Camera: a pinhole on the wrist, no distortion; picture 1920 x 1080 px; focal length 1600.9 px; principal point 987.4 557.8 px. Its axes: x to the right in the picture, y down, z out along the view. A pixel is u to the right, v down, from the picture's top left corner.
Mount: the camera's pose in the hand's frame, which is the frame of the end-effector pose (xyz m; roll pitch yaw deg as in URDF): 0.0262 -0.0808 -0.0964 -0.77 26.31 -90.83
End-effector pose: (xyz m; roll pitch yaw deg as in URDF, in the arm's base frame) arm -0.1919 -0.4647 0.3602 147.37 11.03 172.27
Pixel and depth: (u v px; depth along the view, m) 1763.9 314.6 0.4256
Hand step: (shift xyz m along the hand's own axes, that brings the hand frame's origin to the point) -0.0381 -0.4540 0.1944
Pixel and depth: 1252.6 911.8 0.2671
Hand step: 0.0866 -0.2394 0.1227
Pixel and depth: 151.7 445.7 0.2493
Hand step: 0.0122 -0.0745 0.1849
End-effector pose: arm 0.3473 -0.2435 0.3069 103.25 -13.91 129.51
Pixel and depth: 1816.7 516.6 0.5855
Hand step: 0.0113 -0.6121 0.2942
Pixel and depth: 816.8 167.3 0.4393
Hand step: -0.0773 -0.2327 0.3194
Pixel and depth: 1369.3 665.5 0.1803
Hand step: 0.0390 -0.1994 0.0460
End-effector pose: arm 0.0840 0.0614 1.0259 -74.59 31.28 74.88
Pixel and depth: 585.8 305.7 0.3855
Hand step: -0.0305 -0.1645 0.2927
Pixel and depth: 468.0 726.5 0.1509
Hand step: 0.0438 -0.1040 0.0604
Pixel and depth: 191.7 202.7 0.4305
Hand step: -0.0635 -0.0791 0.3855
